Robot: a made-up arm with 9 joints.
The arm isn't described. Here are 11 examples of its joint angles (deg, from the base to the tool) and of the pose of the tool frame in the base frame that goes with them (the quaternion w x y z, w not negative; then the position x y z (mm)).
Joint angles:
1: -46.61 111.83 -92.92 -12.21 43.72 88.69 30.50 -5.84 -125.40
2: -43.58 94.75 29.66 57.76 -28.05 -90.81 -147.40 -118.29 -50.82
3: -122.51 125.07 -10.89 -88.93 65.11 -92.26 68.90 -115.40 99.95
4: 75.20 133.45 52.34 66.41 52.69 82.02 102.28 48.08 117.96
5: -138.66 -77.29 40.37 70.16 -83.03 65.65 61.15 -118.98 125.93
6: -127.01 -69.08 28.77 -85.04 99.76 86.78 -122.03 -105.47 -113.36
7: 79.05 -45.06 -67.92 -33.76 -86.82 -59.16 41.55 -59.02 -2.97
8: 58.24 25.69 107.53 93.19 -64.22 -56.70 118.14 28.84 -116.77
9: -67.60 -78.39 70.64 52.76 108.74 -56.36 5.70 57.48 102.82
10: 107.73 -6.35 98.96 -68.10 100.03 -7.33 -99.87 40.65 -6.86
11: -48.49 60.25 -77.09 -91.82 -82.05 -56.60 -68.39 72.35 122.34
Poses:
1: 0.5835 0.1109 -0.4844 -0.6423 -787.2 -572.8 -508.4
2: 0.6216 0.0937 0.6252 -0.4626 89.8 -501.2 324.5
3: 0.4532 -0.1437 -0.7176 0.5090 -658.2 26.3 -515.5
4: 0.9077 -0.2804 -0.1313 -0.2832 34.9 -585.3 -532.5
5: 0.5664 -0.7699 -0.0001 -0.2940 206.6 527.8 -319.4
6: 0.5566 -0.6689 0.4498 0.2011 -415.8 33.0 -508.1
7: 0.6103 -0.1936 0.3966 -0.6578 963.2 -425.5 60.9
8: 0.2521 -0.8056 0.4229 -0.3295 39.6 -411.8 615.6
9: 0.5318 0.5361 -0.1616 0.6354 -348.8 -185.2 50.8
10: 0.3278 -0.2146 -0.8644 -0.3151 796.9 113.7 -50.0
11: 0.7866 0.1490 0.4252 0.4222 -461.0 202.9 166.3
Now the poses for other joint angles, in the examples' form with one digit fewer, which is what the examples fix.
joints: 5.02 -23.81 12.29 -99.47 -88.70 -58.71 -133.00 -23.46 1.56
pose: 0.244 -0.881 -0.371 -0.166 338 -86 251
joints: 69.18 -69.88 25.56 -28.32 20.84 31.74 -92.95 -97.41 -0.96
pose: 0.573 -0.672 0.275 0.381 504 -175 154
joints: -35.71 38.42 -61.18 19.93 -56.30 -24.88 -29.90 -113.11 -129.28
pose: 0.382 0.654 -0.368 -0.539 -283 331 -91
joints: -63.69 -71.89 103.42 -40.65 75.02 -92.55 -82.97 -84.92 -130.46
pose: 0.113 0.853 -0.497 -0.112 -495 -161 -312
